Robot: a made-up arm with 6 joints. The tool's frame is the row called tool. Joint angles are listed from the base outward. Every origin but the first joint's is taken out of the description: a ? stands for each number. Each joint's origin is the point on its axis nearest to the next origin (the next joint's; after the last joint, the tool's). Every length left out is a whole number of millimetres.
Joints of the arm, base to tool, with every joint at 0 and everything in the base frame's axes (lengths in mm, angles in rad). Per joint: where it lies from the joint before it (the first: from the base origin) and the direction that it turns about. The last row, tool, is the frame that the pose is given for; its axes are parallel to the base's.
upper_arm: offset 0 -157 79 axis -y
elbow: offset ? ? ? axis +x
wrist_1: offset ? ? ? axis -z
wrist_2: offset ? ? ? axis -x
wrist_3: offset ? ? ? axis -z
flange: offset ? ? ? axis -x
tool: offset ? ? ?
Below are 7 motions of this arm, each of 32 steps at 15 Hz.
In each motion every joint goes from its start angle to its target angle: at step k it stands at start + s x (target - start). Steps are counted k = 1, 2, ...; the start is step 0. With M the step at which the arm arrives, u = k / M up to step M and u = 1 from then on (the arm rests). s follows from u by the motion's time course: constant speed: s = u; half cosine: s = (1 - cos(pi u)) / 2; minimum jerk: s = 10 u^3 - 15 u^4 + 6 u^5.
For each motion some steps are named. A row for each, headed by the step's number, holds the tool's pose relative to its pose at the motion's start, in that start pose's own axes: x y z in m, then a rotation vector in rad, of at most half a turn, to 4 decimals.
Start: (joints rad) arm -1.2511 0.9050 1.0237 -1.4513 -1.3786 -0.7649
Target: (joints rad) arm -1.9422 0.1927 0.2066 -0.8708 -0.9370 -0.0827
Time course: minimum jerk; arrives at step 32
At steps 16, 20, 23, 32:
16: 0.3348 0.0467 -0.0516 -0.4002 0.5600 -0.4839
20: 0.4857 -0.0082 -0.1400 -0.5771 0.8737 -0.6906
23: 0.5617 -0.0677 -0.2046 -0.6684 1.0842 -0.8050
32: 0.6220 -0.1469 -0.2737 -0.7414 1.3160 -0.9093

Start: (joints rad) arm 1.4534 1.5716 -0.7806 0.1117 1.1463 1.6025
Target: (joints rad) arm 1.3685 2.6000 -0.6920 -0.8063 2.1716 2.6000
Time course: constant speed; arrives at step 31
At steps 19, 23, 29, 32:
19: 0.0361 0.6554 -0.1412 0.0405 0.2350 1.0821
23: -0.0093 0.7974 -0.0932 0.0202 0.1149 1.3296
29: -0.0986 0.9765 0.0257 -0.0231 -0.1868 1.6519
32: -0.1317 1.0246 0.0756 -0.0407 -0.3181 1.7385

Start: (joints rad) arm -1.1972 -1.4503 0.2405 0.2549 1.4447 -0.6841
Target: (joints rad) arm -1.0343 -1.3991 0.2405 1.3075 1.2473 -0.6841
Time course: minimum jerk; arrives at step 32
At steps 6, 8, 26, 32:
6: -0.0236 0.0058 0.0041 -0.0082 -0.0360 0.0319
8: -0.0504 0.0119 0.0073 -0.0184 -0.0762 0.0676
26: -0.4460 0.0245 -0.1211 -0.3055 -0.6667 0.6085
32: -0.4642 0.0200 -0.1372 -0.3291 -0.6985 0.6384

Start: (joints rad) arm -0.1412 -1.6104 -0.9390 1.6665 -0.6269 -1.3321
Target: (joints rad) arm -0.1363 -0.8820 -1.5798 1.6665 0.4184 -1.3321
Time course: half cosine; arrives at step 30
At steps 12, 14, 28, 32:
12: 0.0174 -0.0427 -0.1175 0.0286 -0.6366 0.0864
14: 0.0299 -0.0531 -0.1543 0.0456 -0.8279 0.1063
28: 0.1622 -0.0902 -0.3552 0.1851 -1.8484 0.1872
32: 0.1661 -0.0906 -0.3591 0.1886 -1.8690 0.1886

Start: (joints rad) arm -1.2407 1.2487 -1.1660 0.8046 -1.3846 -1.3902
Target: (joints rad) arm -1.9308 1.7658 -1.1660 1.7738 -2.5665 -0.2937
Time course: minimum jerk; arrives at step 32
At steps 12, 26, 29, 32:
12: 0.2160 0.0549 -0.0788 -0.2223 0.1733 -0.1185
26: 0.7416 0.1598 0.0538 -0.3032 0.5997 -0.0139
29: 0.7687 0.1615 0.0774 -0.2911 0.6101 0.0159
32: 0.7733 0.1617 0.0816 -0.2888 0.6115 0.0212

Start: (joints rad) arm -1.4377 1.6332 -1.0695 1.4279 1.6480 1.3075
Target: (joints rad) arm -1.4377 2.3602 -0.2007 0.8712 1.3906 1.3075
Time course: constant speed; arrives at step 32
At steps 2, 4, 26, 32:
2: -0.0104 0.0020 0.0046 -0.0512 0.0444 0.0443
4: -0.0199 0.0051 0.0090 -0.1002 0.0900 0.0912
26: -0.1022 0.0870 0.0186 -0.4799 0.6573 0.7419
32: -0.1301 0.1170 0.0096 -0.5329 0.8285 0.9457

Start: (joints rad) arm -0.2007 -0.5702 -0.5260 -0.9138 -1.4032 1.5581
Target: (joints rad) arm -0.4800 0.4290 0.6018 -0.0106 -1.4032 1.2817
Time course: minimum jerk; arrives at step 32
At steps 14, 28, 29, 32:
14: 0.0372 0.2330 0.0423 -0.1568 0.2622 -0.1181
28: 0.2804 0.2759 -0.1703 0.1378 0.9376 -0.3670
29: 0.2825 0.2735 -0.1762 0.1478 0.9476 -0.3709
32: 0.2841 0.2716 -0.1810 0.1560 0.9556 -0.3740

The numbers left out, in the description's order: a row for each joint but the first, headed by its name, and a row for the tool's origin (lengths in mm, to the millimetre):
elbow: 130 0 -78
wrist_1: 0 -296 58
wrist_2: -426 -11 0
wrist_3: 0 -77 362
flange: 97 86 0
tool: 0 52 56

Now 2 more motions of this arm.
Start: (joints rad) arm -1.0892 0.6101 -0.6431 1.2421 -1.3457 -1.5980
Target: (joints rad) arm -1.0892 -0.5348 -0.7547 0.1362 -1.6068 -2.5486
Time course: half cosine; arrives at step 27
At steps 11, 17, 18, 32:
11: -0.2015 0.0898 0.1266 0.4389 0.3357 -0.0123
17: -0.3084 0.2151 0.3026 0.9302 0.6201 -0.1238
18: -0.3162 0.2359 0.3320 1.0098 0.6577 -0.1476
32: -0.3217 0.3363 0.4759 1.4072 0.8121 -0.2799

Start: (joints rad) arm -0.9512 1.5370 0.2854 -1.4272 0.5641 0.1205
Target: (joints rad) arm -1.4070 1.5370 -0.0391 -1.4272 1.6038 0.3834
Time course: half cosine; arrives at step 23
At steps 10, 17, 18, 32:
10: -0.0177 -0.0941 0.0050 -0.0684 0.0364 -0.4275
17: -0.0710 -0.2193 -0.0088 -0.1135 0.1468 -0.8925
18: -0.0789 -0.2330 -0.0117 -0.1159 0.1628 -0.9403
32: -0.1000 -0.2660 -0.0197 -0.1198 0.2049 -1.0542

